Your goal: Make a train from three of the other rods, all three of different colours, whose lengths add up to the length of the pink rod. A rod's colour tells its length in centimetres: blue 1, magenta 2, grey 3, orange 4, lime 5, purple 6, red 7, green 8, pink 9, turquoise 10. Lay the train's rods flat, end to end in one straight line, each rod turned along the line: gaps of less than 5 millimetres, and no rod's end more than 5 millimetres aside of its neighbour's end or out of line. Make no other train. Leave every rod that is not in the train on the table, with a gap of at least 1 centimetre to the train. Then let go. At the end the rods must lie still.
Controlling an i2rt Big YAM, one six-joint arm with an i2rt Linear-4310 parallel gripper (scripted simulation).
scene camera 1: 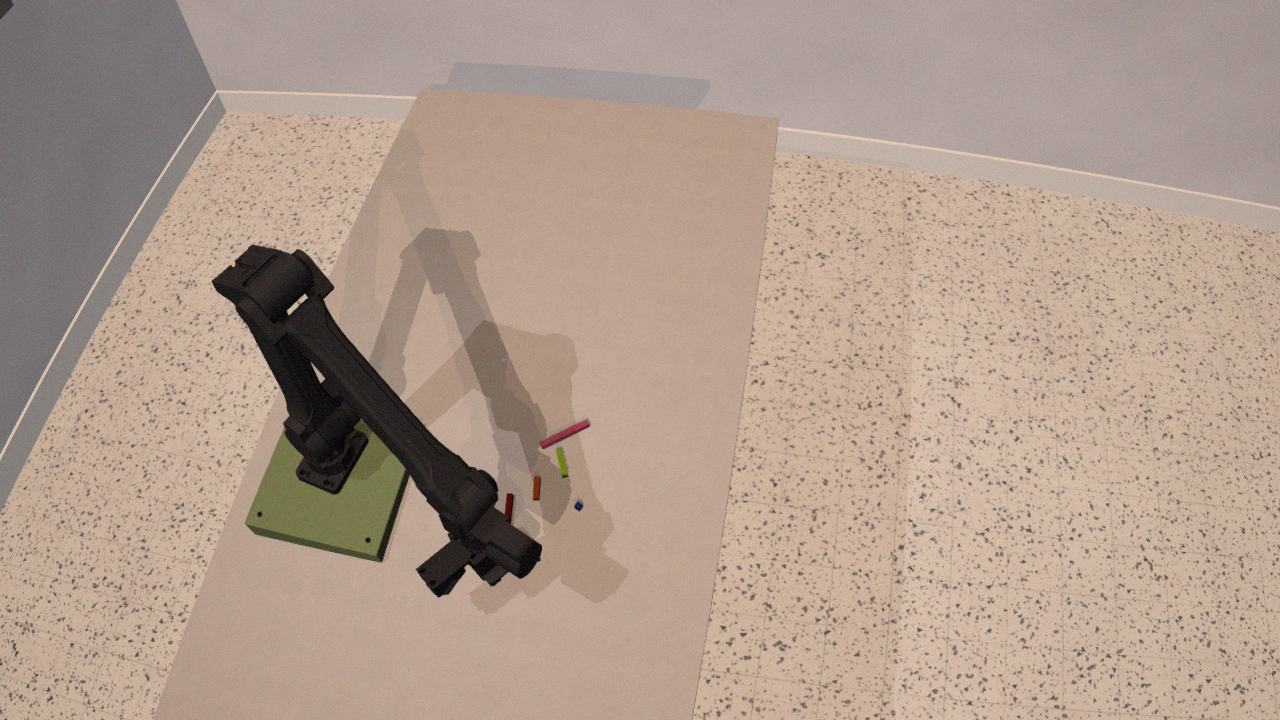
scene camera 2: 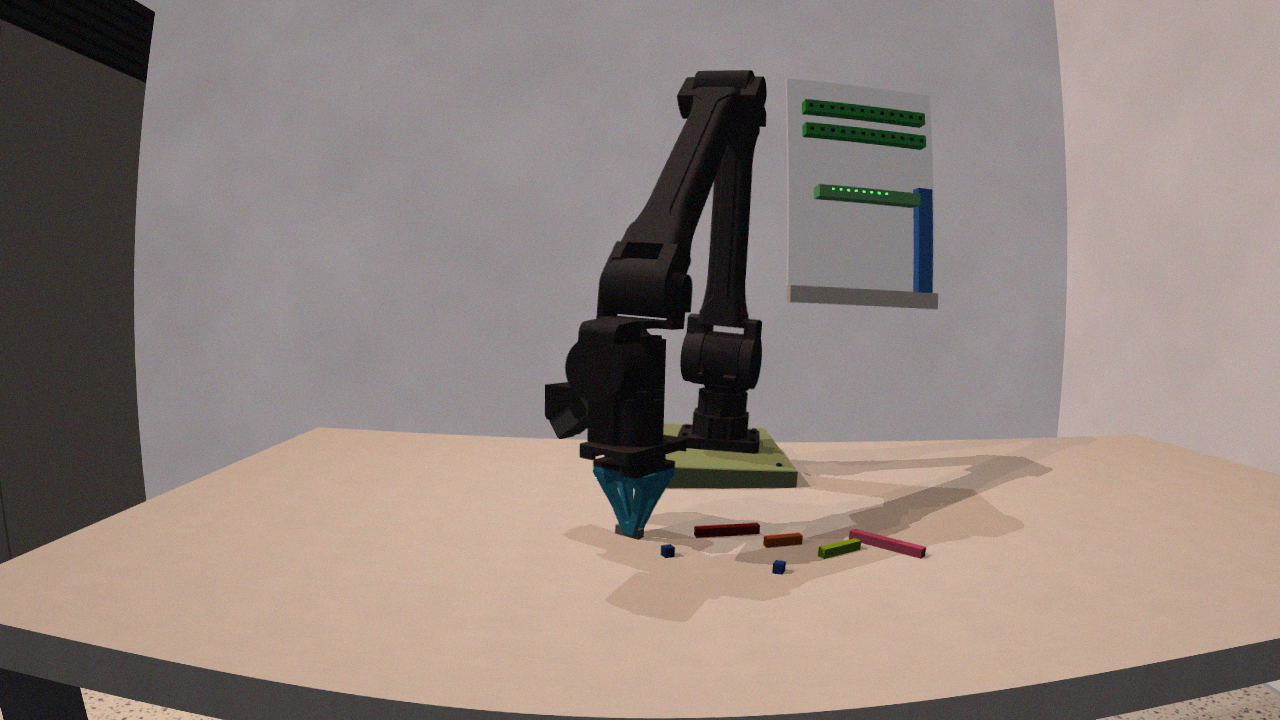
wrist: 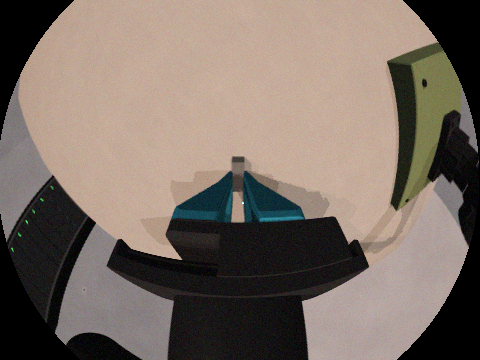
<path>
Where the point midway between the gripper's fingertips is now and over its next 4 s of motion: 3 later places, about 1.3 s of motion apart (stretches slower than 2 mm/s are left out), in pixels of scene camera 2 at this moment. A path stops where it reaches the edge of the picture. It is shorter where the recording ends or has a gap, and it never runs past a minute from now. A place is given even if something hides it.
My gripper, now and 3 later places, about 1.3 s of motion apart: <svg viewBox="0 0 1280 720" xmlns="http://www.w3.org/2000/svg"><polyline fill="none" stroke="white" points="632,533 635,442 646,451 650,480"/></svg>
</path>
